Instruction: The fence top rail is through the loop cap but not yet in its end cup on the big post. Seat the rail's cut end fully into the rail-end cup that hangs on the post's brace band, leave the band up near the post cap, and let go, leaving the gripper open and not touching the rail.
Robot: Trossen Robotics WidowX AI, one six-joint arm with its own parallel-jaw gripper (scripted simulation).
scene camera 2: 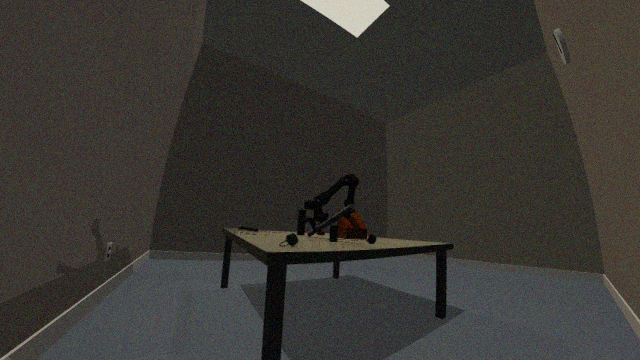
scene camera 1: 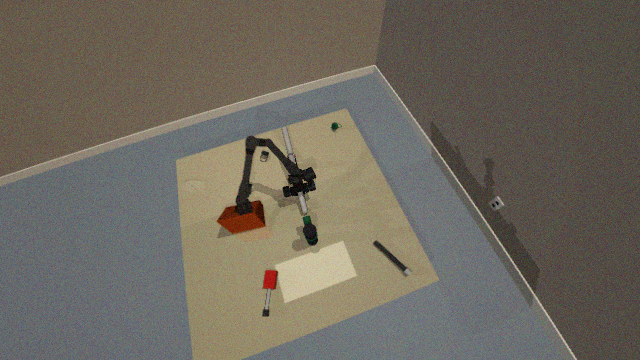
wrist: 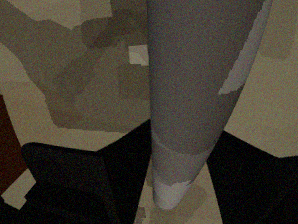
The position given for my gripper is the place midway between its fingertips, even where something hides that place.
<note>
My gripper (wrist: 177, 125) holds a rail.
</note>
